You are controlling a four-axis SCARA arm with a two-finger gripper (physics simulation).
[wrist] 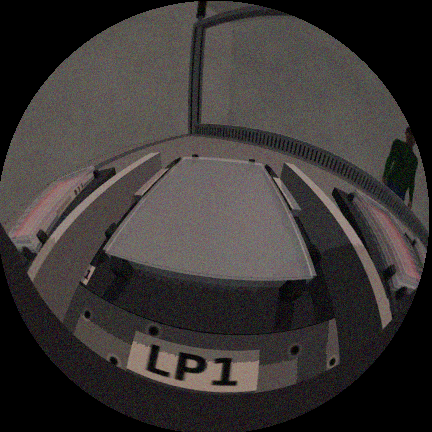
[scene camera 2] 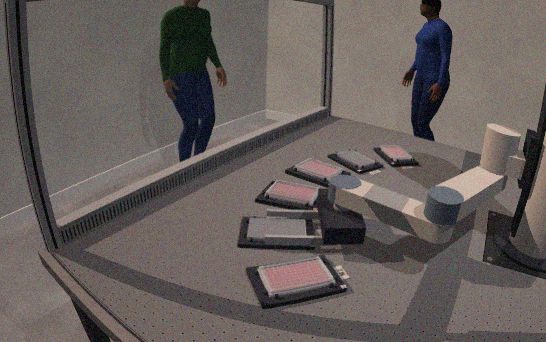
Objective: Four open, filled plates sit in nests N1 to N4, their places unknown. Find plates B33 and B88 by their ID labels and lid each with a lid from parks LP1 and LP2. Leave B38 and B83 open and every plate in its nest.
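Seen in the pictures: gripper, fingertip midpoint: (wrist: 220, 164) (scene camera 2: 265, 226); arm's base at its link origin: (scene camera 2: 529, 249).
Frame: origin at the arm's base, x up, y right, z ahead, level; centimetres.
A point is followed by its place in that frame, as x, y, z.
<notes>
A clear, greyish lid (scene camera 2: 277, 226) {3.1, -28.8, 64.7} (wrist: 210, 220) {3.1, -27.4, 61.1} lies level in the black park (scene camera 2: 242, 239) {2.3, -36.8, 68.3} (wrist: 200, 312) marked LP1. My gripper (scene camera 2: 266, 225) {3.6, -30.8, 66.4} (wrist: 220, 164) {3.6, -30.8, 66.4} is low over this park, with one finger along each long side of the lid; both finger pads lie close against its edges, so it looks shut on the lid. Open plates with pink wells sit in black nests: one in front (scene camera 2: 296, 276) {3.8, -43.0, 51.1} (wrist: 47, 207) {3.9, -37.4, 52.9}, one just behind LP1 (scene camera 2: 291, 194) {3.8, -14.7, 69.8} (wrist: 392, 235) {3.9, -14.1, 68.5}, one farther back (scene camera 2: 318, 170) {3.6, 3.8, 71.7} and one farthest (scene camera 2: 396, 153) {3.7, 35.3, 55.5}. Another lid (scene camera 2: 356, 159) {3.1, 21.1, 66.3} lies in the other park. No plate ID is readable.
The nests beside LP1 stand close outside both fingers. The arm (scene camera 2: 385, 197) {14.8, -23.8, 42.3} reaches over the table from its base at the right. A slotted rail (scene camera 2: 190, 175) {2.8, -20.3, 100.4} (wrist: 280, 142) {3.4, -33.4, 100.4} runs along the table's edge. Two people (scene camera 2: 187, 65) (scene camera 2: 432, 65) stand beyond the table.
</notes>
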